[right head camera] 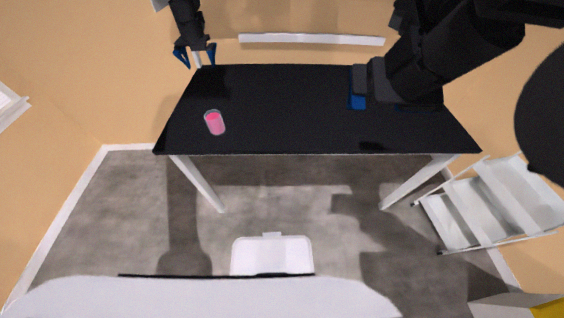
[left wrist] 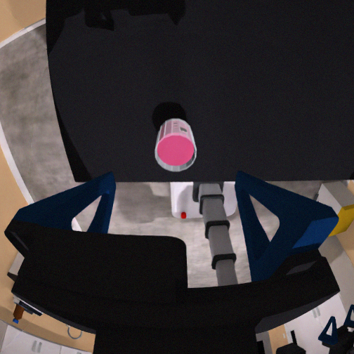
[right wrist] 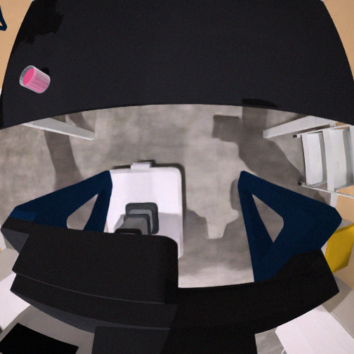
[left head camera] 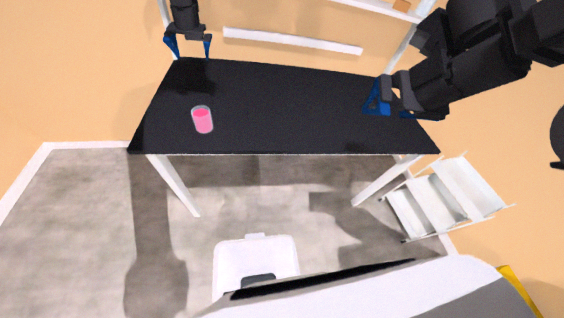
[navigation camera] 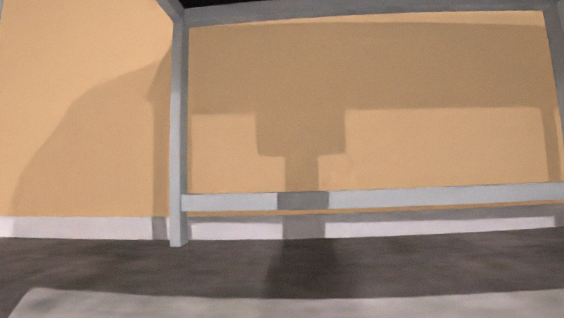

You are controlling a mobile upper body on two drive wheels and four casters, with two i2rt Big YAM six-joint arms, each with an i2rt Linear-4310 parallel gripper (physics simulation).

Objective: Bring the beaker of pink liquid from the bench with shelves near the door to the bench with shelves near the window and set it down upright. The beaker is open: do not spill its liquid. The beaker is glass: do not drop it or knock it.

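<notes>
A glass beaker of pink liquid [left head camera: 203,120] [right head camera: 215,123] [left wrist: 175,148] [right wrist: 35,79] stands upright on the black bench top [left head camera: 280,110] [right head camera: 300,110] [left wrist: 260,90] [right wrist: 185,55], near its front edge at the left in the head views. My left gripper [left head camera: 191,56] [right head camera: 201,66] [left wrist: 174,178] is open and empty; it is apart from the beaker, toward the bench's back left corner in the head views. My right gripper [right wrist: 174,177] is open and empty, at the right side of the bench in the head views, well away from the beaker. Which bench this is cannot be told from these views.
A white step stool [left head camera: 445,197] [right head camera: 492,202] [right wrist: 327,157] stands by the bench's right end. A white shelf [left head camera: 380,9] with an orange box [left head camera: 401,5] is above the back. Bench legs [left head camera: 175,185] [navigation camera: 179,135] and a lower crossbar [navigation camera: 425,194] stand before the wall. A yellow object [right wrist: 340,248] is at the right.
</notes>
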